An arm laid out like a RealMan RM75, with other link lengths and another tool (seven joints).
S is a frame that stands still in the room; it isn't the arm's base.
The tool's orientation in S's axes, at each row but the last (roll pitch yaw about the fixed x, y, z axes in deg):
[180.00, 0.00, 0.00]
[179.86, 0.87, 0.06]
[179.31, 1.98, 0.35]
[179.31, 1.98, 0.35]
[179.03, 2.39, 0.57]
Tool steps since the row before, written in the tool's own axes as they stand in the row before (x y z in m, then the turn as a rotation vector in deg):
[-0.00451, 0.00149, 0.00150, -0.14, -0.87, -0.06]
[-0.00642, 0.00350, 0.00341, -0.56, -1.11, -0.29]
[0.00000, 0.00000, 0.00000, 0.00, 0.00, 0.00]
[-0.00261, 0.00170, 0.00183, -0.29, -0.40, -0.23]
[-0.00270, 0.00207, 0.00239, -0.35, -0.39, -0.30]
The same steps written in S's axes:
[-0.00451, -0.00149, -0.00150, -0.14, 0.87, 0.06]
[-0.00647, -0.00352, -0.00330, -0.56, 1.11, 0.30]
[0.00000, 0.00000, 0.00000, 0.00, 0.00, 0.00]
[-0.00266, -0.00174, -0.00172, -0.28, 0.40, 0.24]
[-0.00277, -0.00214, -0.00224, -0.34, 0.39, 0.31]

